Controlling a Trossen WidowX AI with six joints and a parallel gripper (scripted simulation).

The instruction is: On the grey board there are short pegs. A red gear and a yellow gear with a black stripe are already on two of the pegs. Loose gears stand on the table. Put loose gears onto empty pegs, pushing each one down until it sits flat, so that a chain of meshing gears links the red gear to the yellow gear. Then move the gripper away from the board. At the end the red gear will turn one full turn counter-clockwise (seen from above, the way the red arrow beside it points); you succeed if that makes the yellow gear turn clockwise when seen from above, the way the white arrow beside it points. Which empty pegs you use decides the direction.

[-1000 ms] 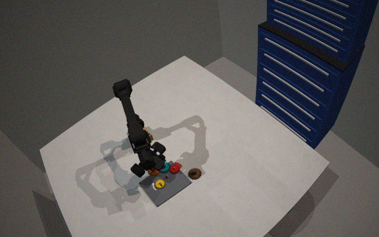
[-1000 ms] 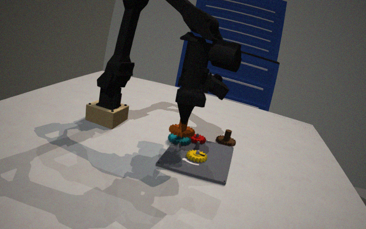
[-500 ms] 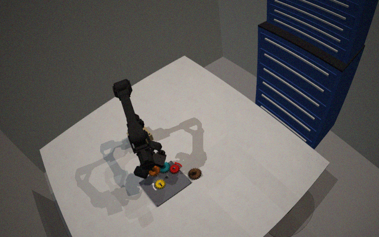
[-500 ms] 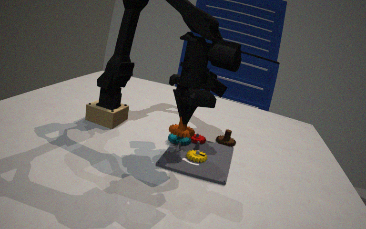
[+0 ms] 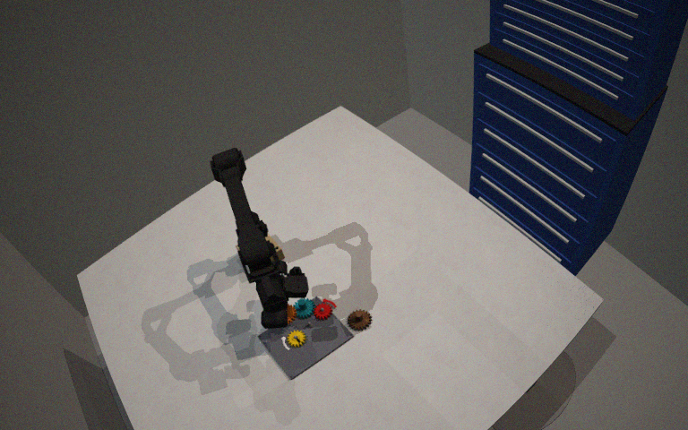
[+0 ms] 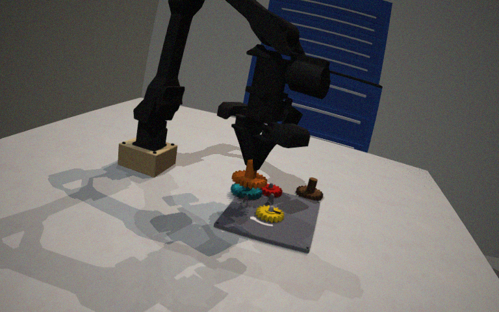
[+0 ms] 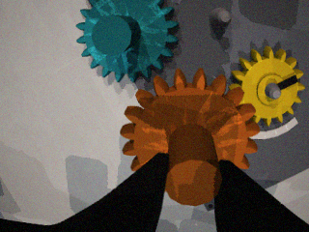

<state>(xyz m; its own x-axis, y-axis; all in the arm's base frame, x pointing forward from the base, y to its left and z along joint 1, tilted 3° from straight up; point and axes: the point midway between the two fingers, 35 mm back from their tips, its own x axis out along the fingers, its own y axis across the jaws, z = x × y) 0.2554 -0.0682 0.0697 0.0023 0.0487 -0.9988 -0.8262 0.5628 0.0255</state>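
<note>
My gripper tip is now 10 mm above the orange gear. The rest, counted from my gripper tip: teal gear 60 mm to the left, 60 mm below, 10 mm behind; red gear 90 mm to the left, 70 mm below, 30 mm ahead; yellow gear 70 mm below, 50 mm ahead, 10 mm to the right.
</note>
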